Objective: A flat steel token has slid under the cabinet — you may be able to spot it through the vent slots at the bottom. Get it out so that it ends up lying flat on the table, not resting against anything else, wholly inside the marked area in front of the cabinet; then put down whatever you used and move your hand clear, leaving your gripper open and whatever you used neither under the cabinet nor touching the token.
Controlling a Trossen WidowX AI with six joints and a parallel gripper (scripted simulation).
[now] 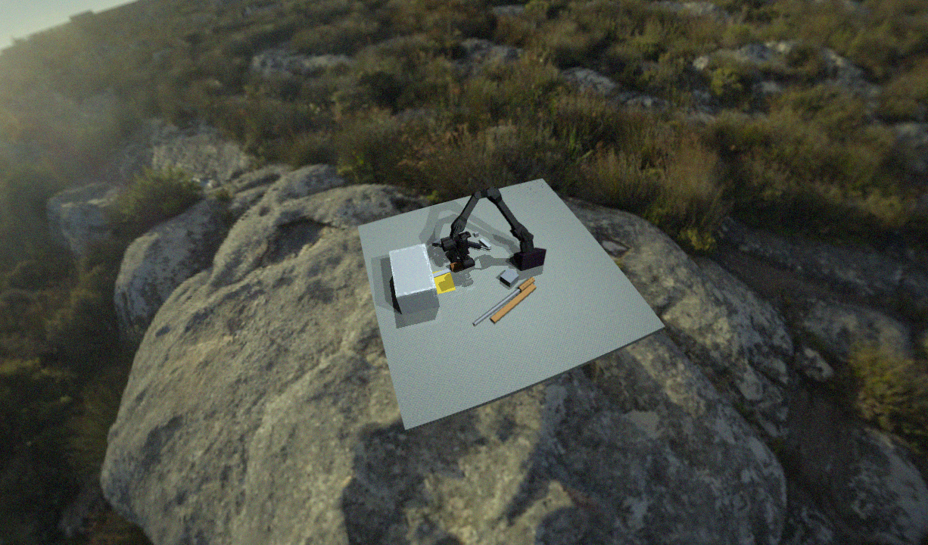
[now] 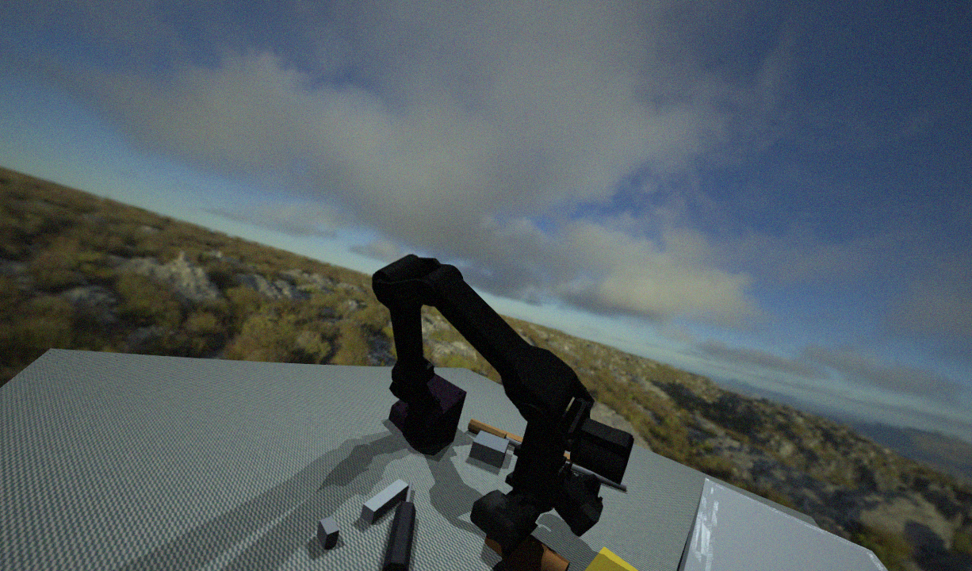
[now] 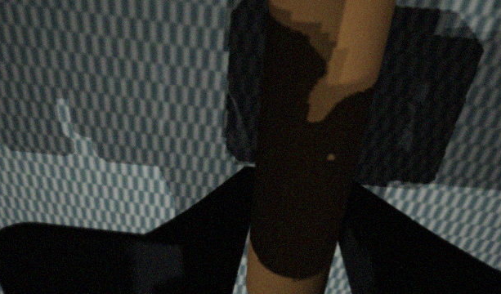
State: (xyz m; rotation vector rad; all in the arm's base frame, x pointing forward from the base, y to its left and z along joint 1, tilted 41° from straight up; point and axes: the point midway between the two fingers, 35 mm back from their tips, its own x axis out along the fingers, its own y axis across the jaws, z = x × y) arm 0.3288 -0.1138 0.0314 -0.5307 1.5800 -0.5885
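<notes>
My gripper tip is now 17 cm past the grey bar and 9 cm to the left of it. From my gripper tip the other things lie so: grey block 18 cm behind, 19 cm to the left, 1 cm above; small grey cube 16 cm behind, 18 cm to the right; wooden stick 13 cm behind, 33 cm to the left.
</notes>
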